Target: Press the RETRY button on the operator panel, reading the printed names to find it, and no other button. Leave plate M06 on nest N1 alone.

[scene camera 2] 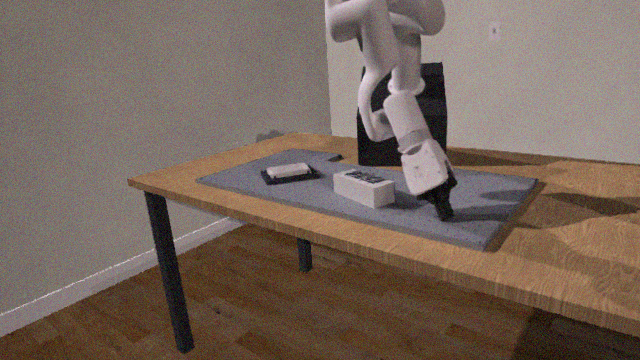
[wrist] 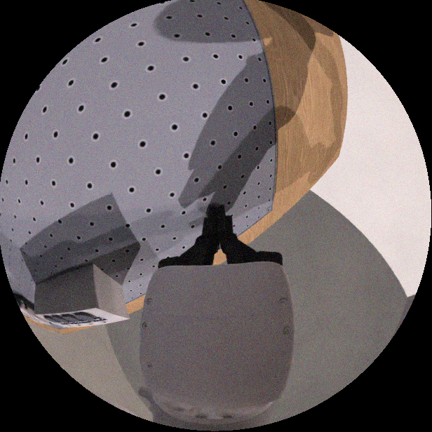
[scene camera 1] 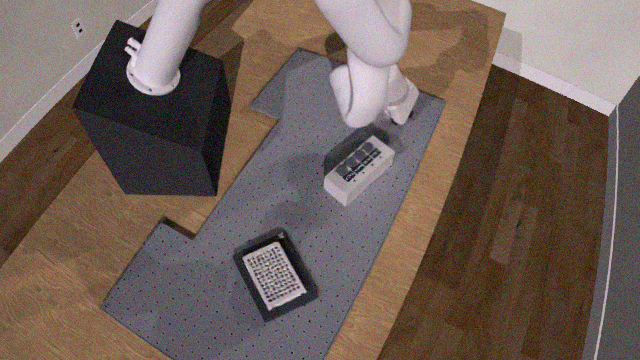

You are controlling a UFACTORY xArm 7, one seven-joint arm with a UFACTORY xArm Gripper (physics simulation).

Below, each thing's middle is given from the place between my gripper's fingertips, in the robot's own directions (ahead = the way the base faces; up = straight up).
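White plate (scene camera 1: 277,282), 20 mm above my hand, 560 mm to the right of it, 100 mm behind it. Dark nest (scene camera 1: 267,315), 560 mm to the right of my hand, 100 mm behind it. Operator panel (scene camera 1: 345,189): my gripper 40 mm past it, 240 mm to the left of it, 20 mm below it.
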